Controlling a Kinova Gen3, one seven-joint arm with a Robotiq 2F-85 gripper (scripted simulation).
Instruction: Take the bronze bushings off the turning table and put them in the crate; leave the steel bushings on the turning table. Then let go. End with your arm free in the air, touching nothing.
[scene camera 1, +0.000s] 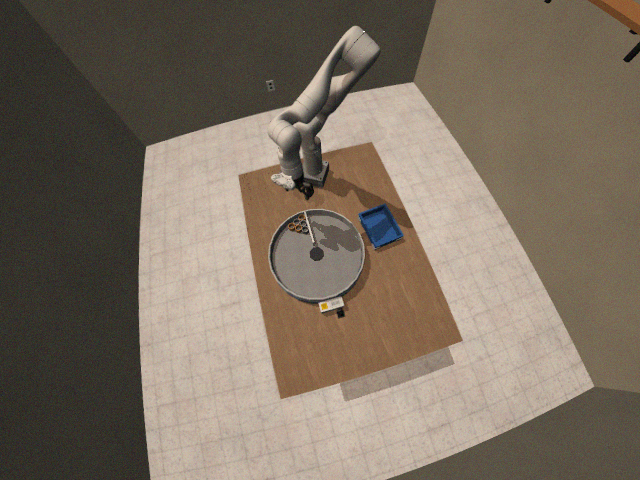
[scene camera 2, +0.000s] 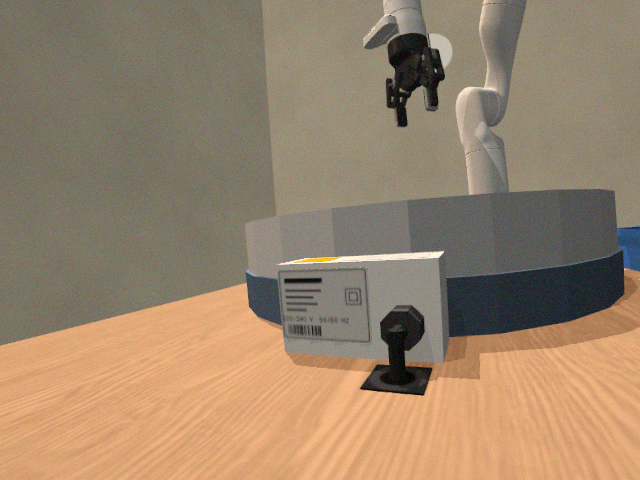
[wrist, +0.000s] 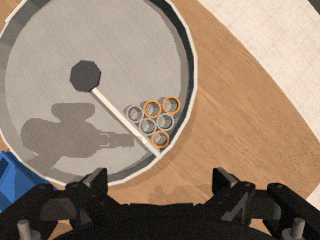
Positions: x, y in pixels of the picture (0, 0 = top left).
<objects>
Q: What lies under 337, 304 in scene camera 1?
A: A turning table.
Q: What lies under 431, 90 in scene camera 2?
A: The gripper.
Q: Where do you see the gripper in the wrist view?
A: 160, 180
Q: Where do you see a turning table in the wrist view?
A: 183, 30
</objects>
